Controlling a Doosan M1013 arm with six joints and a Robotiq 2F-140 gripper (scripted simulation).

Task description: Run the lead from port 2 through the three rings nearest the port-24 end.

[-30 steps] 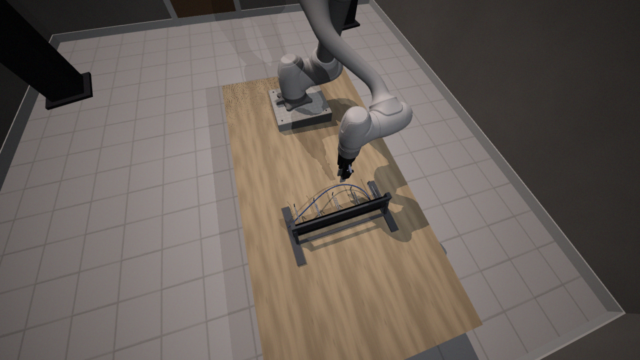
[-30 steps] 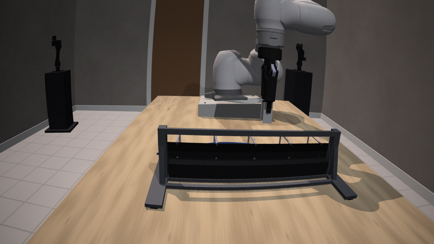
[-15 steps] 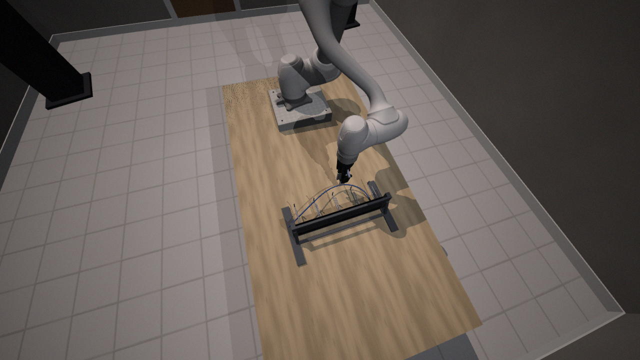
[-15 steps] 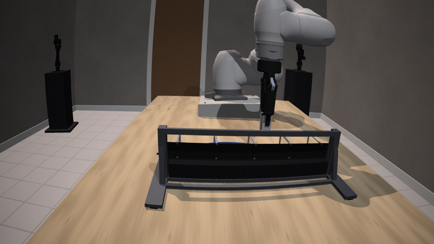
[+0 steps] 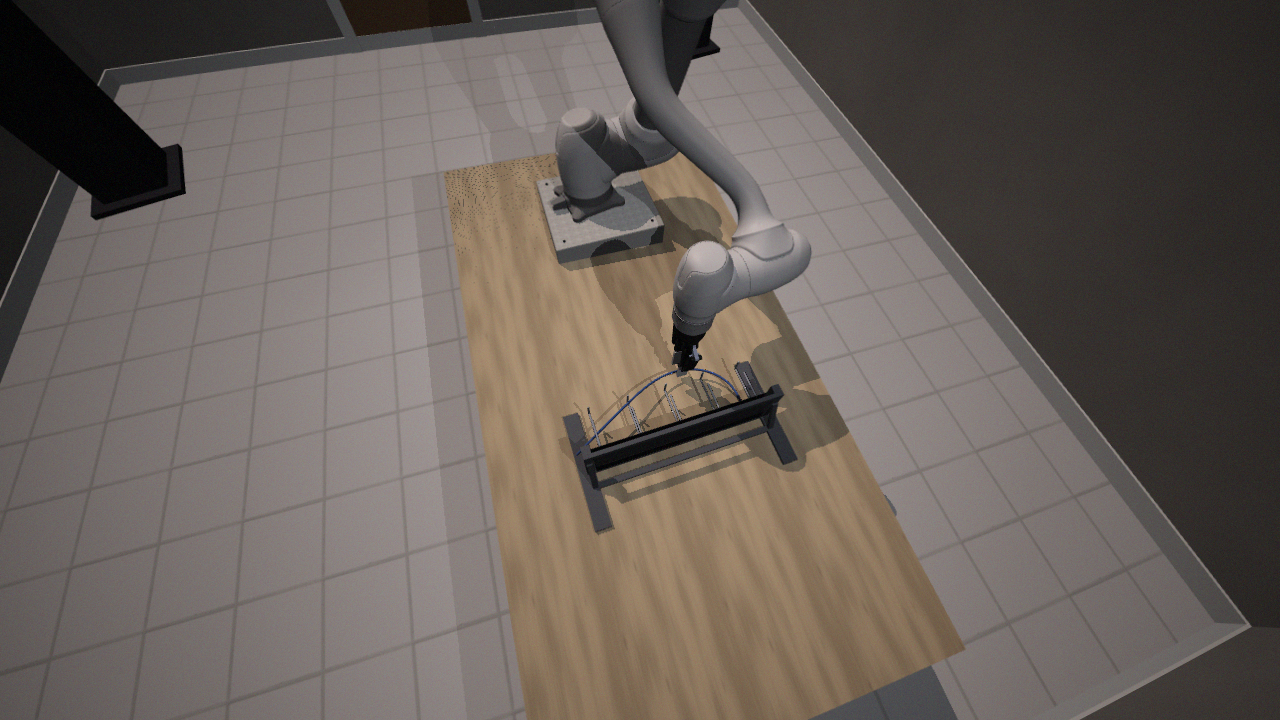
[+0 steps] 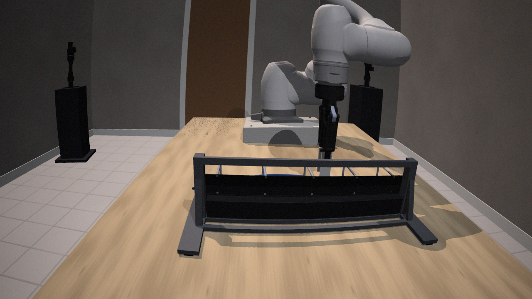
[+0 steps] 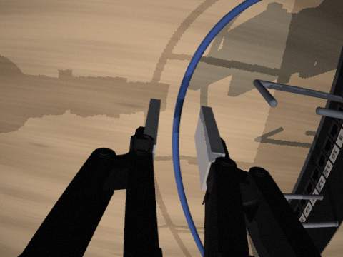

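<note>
My gripper is now 16 cm short of the dark rack, 9 cm to the left of it and 1 cm above it.
</note>
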